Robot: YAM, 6 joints.
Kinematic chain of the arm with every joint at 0, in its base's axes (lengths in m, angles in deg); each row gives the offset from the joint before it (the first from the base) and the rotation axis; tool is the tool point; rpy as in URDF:
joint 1: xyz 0 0 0.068 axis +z
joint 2: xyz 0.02 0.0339 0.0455 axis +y
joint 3: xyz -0.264 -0.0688 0 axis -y
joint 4: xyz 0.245 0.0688 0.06 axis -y
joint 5: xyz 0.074 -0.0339 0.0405 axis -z
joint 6: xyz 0.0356 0 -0.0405 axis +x
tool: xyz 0 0 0 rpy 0 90 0
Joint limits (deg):
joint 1: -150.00..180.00
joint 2: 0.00..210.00
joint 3: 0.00..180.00
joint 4: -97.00..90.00
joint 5: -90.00..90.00
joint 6: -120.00..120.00
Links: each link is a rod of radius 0.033 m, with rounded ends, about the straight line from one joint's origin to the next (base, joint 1, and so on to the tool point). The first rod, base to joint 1, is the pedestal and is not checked.
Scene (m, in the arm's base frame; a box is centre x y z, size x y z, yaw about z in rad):
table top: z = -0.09
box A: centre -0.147 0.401 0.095 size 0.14 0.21 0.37 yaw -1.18
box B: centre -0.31 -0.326 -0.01 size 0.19 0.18 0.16 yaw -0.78
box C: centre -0.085 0.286 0 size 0.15 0.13 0.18 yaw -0.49
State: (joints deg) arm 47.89 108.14 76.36 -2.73 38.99 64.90
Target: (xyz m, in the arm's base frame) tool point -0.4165 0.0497 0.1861
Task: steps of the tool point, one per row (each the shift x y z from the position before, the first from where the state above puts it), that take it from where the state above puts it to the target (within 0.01 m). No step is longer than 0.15 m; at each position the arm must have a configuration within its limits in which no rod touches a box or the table.
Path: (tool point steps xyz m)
1: -0.0721 0.0669 0.0353
2: -0.0879 0.0463 0.0364
3: -0.0972 0.0216 0.0373
4: -0.0989 -0.0046 0.0377
5: -0.0931 -0.0301 0.0377
6: -0.0898 -0.0337 -0.0467
7: -0.0775 -0.0579 -0.0467
8: -0.0586 -0.0770 -0.0462
9: -0.0348 -0.0892 -0.0448
10: -0.0088 -0.0935 -0.0427

